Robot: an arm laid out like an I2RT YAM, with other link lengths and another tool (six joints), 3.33 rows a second.
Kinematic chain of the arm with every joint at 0, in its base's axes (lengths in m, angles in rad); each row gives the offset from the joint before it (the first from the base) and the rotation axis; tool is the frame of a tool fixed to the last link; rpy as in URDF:
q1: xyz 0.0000 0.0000 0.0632 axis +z
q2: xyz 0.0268 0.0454 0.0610 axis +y
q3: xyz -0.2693 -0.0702 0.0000 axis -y
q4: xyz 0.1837 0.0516 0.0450 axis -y
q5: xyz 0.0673 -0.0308 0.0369 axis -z
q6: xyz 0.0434 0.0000 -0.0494 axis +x
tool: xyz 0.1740 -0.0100 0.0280 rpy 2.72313 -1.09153 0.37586
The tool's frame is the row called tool.
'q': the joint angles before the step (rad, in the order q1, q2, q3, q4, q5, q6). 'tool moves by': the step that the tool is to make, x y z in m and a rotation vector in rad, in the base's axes. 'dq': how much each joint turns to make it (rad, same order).
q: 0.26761, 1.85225, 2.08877, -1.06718, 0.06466, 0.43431
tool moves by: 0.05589, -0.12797, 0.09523, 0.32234, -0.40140, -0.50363
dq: -0.23003, -0.02709, -0.00003, 0.38225, 0.07629, 0.36927
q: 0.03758, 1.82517, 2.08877, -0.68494, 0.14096, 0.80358
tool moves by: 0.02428, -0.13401, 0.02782, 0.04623, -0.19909, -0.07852
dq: -0.35173, 0.08583, -0.00231, 0.28078, -0.28077, -0.01717
